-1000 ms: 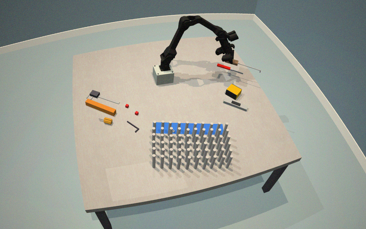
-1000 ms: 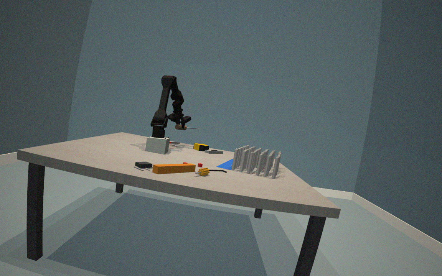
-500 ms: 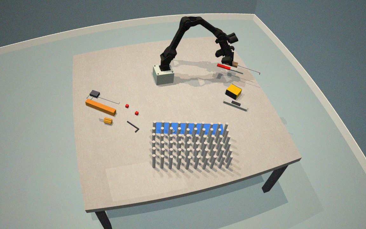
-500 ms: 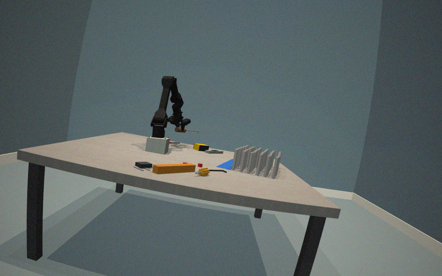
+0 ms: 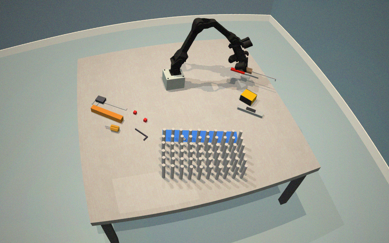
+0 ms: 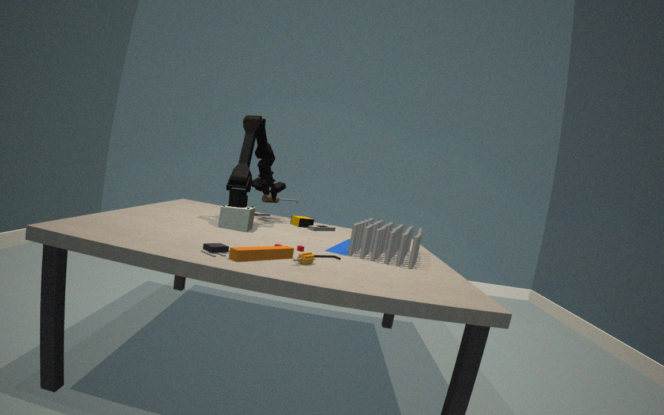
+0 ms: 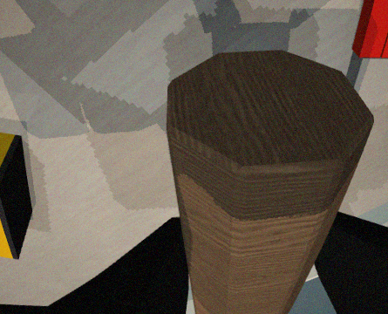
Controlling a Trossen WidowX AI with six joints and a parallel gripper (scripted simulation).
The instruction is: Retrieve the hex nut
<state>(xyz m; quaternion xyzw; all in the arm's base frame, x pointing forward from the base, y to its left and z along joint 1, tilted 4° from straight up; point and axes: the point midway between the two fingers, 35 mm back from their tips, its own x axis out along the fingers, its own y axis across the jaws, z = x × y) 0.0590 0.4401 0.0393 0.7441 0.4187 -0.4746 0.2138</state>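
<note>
Right now my gripper tip is 7 cm past the red-handled tool, 5 cm to the right of it and 9 cm above it. The rest, counted from my gripper tip: blue taped strip: 39 cm ahead, 42 cm to the right, 9 cm below; hex nut: 39 cm ahead, 51 cm to the right, 9 cm below; grey bar: 27 cm ahead, 7 cm to the right, 8 cm below.
</note>
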